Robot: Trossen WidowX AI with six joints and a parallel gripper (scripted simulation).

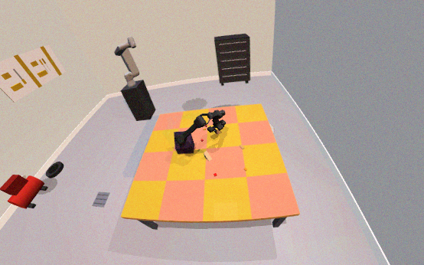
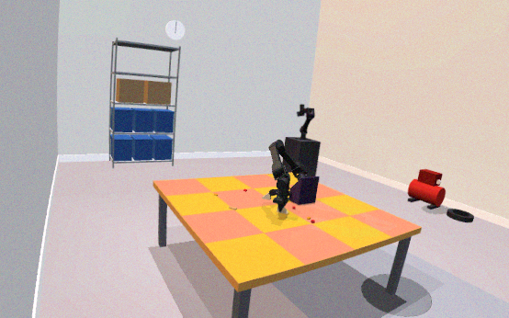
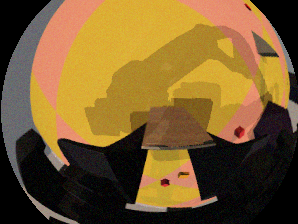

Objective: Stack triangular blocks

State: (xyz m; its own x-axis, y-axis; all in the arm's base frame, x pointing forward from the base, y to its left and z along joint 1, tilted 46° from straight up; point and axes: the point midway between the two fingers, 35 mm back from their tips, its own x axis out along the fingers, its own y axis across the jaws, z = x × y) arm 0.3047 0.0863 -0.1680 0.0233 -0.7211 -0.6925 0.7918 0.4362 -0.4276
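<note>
My gripper tip is now 10 mm below the triangular block.
</note>
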